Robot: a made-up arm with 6 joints.
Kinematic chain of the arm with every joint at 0, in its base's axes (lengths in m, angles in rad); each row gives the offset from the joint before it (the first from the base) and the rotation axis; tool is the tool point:
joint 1: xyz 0 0 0.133 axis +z
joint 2: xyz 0 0.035 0 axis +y
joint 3: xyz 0 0 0.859 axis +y
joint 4: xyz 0 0 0.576 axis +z
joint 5: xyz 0 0 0 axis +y
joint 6: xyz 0 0 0.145 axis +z
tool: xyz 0 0 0
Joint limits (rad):
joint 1: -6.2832..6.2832
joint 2: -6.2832..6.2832
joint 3: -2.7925..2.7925
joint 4: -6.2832..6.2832
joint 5: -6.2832..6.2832
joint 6: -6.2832..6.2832
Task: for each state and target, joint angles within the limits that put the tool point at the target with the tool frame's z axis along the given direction. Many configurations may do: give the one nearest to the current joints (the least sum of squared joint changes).
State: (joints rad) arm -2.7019 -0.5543 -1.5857 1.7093 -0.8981 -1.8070
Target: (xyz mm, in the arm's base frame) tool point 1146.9 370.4 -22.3 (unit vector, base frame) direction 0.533 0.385 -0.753
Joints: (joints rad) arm -2.8242 -1.0788 -1.3938 1.6931 -0.2024 -1.8070
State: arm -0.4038 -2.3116 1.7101 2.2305 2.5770 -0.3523
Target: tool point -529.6 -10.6 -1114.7 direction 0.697 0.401 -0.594
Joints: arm 0.1638 -2.9638 0.8121 2.8411 1.8793 -0.3523
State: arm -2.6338 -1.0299 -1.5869 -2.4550 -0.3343 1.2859
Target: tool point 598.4 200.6 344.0 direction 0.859 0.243 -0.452
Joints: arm -2.7360 -0.3378 -2.4193 -2.9659 -0.7219 1.2859
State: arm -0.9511 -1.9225 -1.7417 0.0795 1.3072 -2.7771
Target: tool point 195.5 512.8 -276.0 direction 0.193 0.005 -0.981
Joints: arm -1.8219 -1.2984 -2.3702 0.3318 0.6068 -2.7771
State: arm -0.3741 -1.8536 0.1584 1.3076 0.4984 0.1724
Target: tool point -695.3 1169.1 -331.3 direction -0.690 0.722 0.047
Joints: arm -1.0322 -2.2831 0.8697 1.1244 -0.2487 0.1724
